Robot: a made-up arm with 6 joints.
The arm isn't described. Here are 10 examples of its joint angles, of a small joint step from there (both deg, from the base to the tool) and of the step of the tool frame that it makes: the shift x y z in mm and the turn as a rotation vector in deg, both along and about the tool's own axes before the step.
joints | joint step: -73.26 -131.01 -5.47 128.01 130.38 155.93 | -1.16 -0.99 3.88 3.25 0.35 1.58
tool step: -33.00 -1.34 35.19 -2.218 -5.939 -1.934
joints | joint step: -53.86 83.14 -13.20 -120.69 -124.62 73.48 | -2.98 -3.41 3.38 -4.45 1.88 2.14
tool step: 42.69 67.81 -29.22 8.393 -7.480 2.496
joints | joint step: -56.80 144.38 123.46 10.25 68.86 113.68 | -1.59 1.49 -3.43 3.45 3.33 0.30
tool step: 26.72 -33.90 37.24 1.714 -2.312 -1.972
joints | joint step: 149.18 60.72 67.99 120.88 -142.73 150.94 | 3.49 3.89 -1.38 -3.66 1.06 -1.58
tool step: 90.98 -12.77 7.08 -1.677 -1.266 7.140
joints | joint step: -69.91 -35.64 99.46 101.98 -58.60 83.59 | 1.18 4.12 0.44 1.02 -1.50 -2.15
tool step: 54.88 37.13 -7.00 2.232 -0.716 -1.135
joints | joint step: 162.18 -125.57 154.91 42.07 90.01 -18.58 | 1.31 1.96 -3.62 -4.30 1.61 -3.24
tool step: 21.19 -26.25 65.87 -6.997 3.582 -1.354
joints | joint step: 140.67 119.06 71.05 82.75 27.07 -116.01 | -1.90 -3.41 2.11 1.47 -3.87 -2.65
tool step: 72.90 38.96 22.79 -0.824 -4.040 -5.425
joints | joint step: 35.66 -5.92 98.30 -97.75 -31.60 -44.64 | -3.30 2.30 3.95 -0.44 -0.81 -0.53
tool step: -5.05 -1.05 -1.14 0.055 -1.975 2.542
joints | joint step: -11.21 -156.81 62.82 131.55 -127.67 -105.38 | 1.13 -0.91 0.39 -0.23 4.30 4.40
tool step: -7.51 21.36 -0.48 4.291 -0.999 1.647
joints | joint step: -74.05 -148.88 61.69 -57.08 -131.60 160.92 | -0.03 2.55 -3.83 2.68 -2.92 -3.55
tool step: -60.35 40.76 43.80 -3.578 3.566 -10.233
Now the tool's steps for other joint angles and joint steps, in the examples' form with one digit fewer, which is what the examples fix.
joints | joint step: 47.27 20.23 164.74 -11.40 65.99 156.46 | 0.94 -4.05 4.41 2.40 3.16 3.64
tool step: -63.5 43.7 -61.7 -4.27 -0.83 11.59
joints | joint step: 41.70 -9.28 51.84 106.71 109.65 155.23 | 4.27 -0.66 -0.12 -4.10 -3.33 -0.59
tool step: -8.9 2.9 10.2 7.27 2.50 1.43
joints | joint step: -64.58 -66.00 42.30 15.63 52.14 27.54 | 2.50 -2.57 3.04 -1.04 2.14 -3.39
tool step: 8.9 4.0 -69.8 -7.14 -3.43 -4.49
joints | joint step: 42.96 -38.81 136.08 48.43 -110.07 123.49 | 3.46 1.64 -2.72 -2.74 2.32 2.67
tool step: -39.3 49.0 -55.1 3.73 -4.62 -1.59
